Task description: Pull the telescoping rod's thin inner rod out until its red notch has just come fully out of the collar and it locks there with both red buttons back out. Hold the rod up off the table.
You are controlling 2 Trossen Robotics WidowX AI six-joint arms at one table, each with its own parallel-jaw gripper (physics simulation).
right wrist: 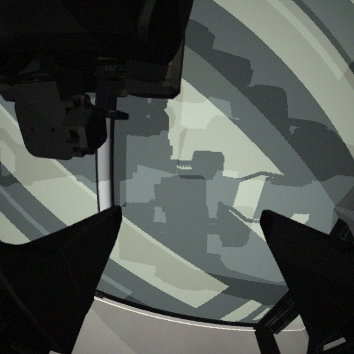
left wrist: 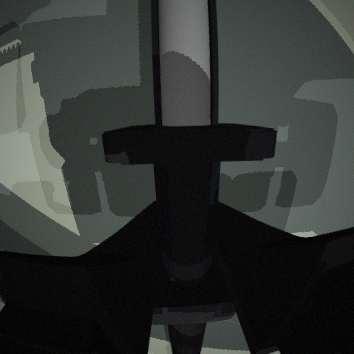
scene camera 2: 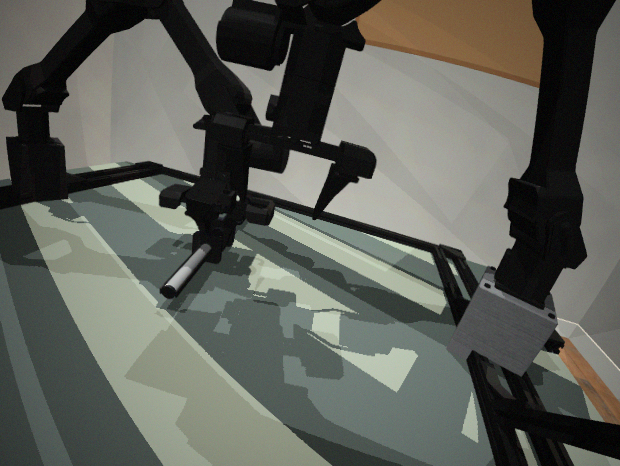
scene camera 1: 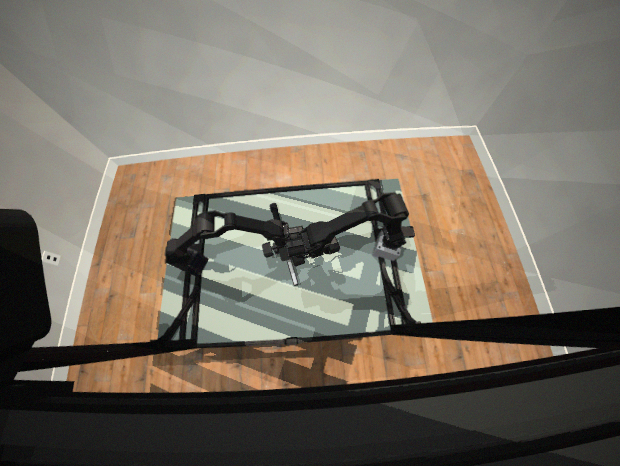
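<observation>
The rod's pale silver length (scene camera 1: 294,274) (scene camera 2: 186,273) (left wrist: 184,65) (right wrist: 104,175) sticks out of my left gripper (scene camera 2: 213,245) (left wrist: 182,205), which is shut on the rod's dark body and holds it above the table. A dark crosspiece (left wrist: 190,144) spans the rod beside the silver length in the left wrist view. Dark strips flank the silver. A narrower dark length (left wrist: 187,339) shows at the other side of the grip. No red notch or red buttons show; the body is too dark to judge them. My right gripper (right wrist: 193,215) is open and empty, close beside and above the left one.
Both arms nearly meet and overlap above the table's middle, and the right arm partly hides the left gripper in scene camera 1. A grey metal block (scene camera 1: 387,248) (scene camera 2: 505,328) is at the right arm's base. Black frame rails (scene camera 2: 360,228) border the table. Striped shadows cross the tabletop (scene camera 2: 240,415).
</observation>
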